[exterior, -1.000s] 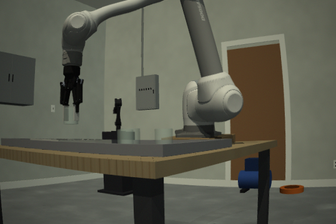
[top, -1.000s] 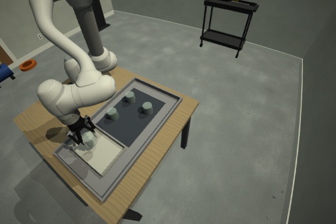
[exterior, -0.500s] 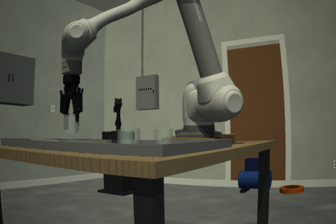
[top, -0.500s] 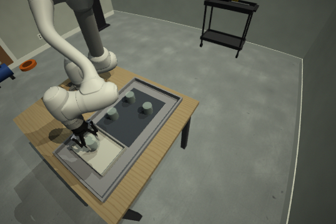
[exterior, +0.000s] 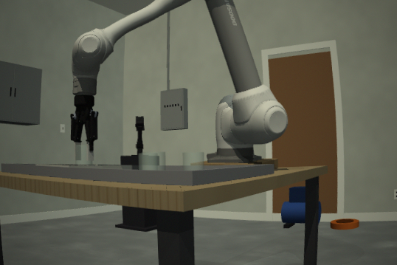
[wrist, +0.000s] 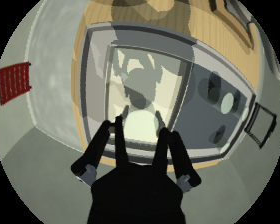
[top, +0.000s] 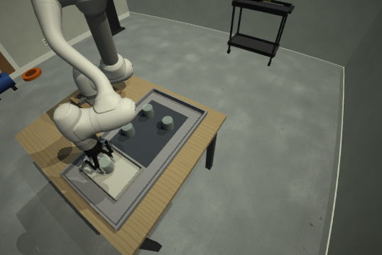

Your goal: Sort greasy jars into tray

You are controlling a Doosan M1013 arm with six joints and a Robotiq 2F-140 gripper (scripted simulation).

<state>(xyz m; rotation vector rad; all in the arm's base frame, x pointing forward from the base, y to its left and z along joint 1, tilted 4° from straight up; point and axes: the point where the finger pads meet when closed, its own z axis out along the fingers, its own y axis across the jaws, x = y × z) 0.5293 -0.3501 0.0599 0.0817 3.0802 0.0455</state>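
The cream tray is 70 mm below my hand. The rest, counted from my hand: dark drying mat: 20 mm ahead, 320 mm to the left, 70 mm below; then grey steel table top: 30 mm ahead, 210 mm to the left, 80 mm below.
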